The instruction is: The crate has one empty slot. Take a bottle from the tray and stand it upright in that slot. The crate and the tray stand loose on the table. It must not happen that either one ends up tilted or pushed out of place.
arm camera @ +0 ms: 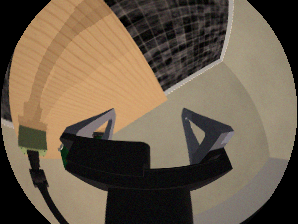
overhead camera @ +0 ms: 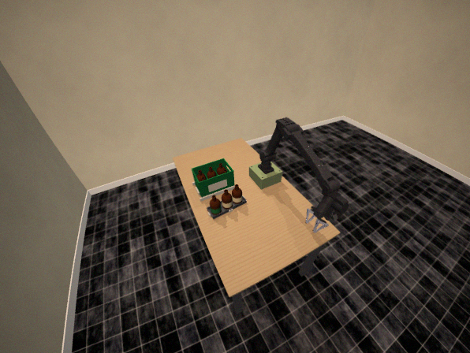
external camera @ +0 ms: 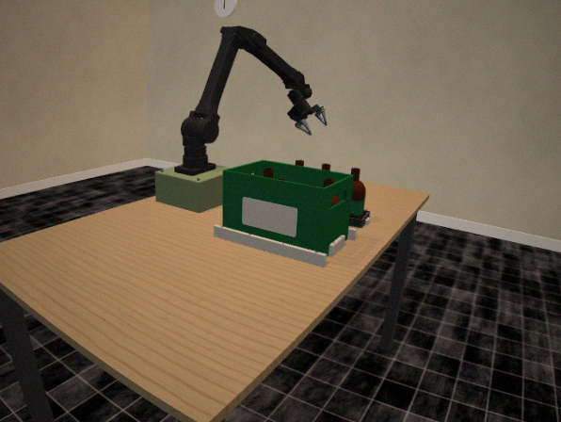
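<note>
My hand is 270 mm short of the brown bottle, 500 mm to the left of it and 120 mm above it. Also, from my hand: green crate: 280 mm ahead, 740 mm to the right, 130 mm below; then dark tray: 280 mm ahead, 500 mm to the right, 200 mm below.
</note>
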